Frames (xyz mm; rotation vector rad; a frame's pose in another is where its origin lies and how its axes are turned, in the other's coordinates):
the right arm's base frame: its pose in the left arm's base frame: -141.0 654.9 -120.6 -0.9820 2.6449 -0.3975
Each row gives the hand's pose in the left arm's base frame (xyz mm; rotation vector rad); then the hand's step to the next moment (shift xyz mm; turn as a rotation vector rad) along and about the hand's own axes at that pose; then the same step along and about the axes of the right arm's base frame.
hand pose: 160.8 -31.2 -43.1 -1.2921 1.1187 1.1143
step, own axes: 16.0 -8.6 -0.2 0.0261 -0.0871 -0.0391
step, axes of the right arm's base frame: -4.9 -1.3 17.4 -0.0376 -0.0759 0.0512
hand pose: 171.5 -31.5 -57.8 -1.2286 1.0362 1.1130
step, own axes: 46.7 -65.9 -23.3 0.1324 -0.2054 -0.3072
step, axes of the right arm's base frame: -32.6 -44.9 63.1 0.0570 -0.3088 0.2355
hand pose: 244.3 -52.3 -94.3 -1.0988 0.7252 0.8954
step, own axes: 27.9 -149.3 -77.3 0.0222 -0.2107 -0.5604
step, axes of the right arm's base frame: -41.1 -157.7 49.9 0.2771 -0.4756 0.2365
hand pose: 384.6 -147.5 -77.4 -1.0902 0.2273 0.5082
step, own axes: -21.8 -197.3 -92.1 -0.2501 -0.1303 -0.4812
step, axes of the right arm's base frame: 22.6 -210.1 -56.9 0.4504 -0.3249 0.0517
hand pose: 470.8 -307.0 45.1 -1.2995 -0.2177 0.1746
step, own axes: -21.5 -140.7 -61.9 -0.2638 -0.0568 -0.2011
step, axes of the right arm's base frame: 48.8 -112.3 -95.5 0.3280 -0.0723 -0.0210
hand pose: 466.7 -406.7 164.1 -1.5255 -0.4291 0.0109
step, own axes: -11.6 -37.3 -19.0 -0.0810 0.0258 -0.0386
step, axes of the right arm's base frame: 20.9 -20.1 -32.3 0.0880 0.0080 0.0301
